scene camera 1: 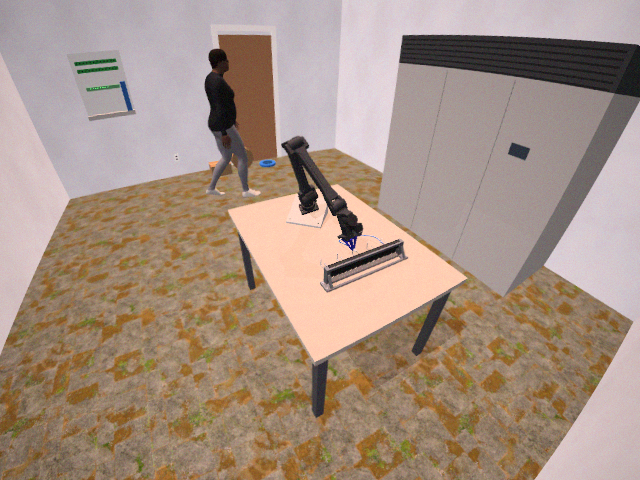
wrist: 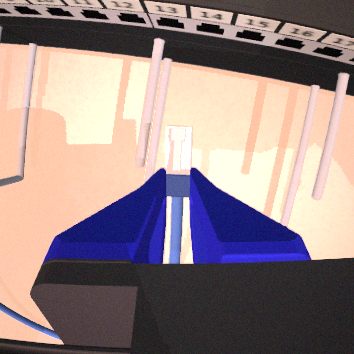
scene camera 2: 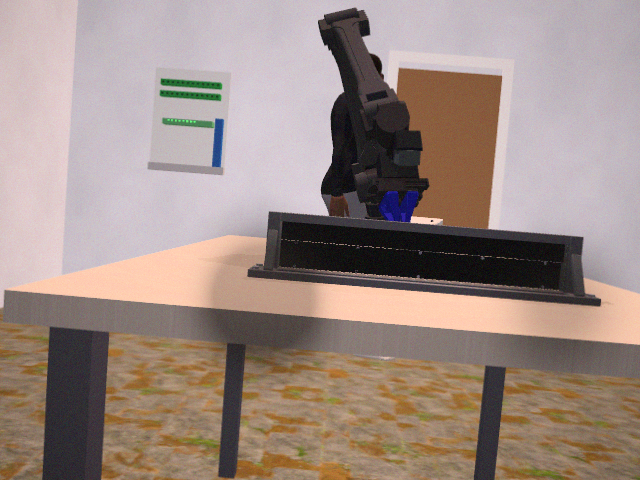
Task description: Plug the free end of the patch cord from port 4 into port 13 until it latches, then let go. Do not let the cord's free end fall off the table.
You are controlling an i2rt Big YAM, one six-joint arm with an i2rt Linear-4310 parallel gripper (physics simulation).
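Where they show: gripper, fingertip midpoint: (scene camera 1: 353, 249) (wrist: 177, 178); arm's base at its link origin: (scene camera 1: 308, 207).
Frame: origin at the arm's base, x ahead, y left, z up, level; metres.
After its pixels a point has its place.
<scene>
My gripper (scene camera 1: 353, 249) {x 0.506, y 0.074, z 0.004 m} (scene camera 2: 405, 219) (wrist: 177, 178) {x 0.506, y 0.074, z 0.004 m} is shut on the blue boot of the patch cord's free plug. The clear plug (wrist: 178, 145) {x 0.522, y 0.078, z 0.015 m} points toward the patch panel (scene camera 1: 326, 276) {x 0.634, y -0.128, z -0.008 m} (scene camera 2: 423, 228) {x 0.602, y 0.111, z 0.026 m} (wrist: 280, 62) {x 0.580, y 0.043, z -0.018 m} and is apart from it. Port 13 (wrist: 170, 22) {x 0.573, y 0.100, z 0.008 m} looks empty in the wrist view; the plug sits slightly right of its column, between it and port 14 (wrist: 210, 28) {x 0.576, y 0.082, z 0.008 m}. The blue cord (scene camera 1: 373, 237) {x 0.438, y 0.245, z -0.002 m} (wrist: 25, 316) {x 0.320, y 0.169, z -0.062 m} curves over the table toward the panel's far end. Port 4 does not show in the wrist view. In scene camera 2 the panel hides the plug.
Several thin pale rods (wrist: 150, 102) {x 0.537, y 0.102, z -0.012 m} (wrist: 302, 150) {x 0.542, y 0.003, z -0.050 m} stick out behind the panel; two are just left of the plug in the wrist view. The panel stands on the wooden table (scene camera 1: 305, 310) {x 0.747, y -0.270, z -0.067 m} (scene camera 2: 155, 279) {x 0.806, y -0.231, z -0.067 m}. A person (scene camera 1: 221, 103) is beyond the table. A grey cabinet (scene camera 1: 465, 134) stands at the right.
</scene>
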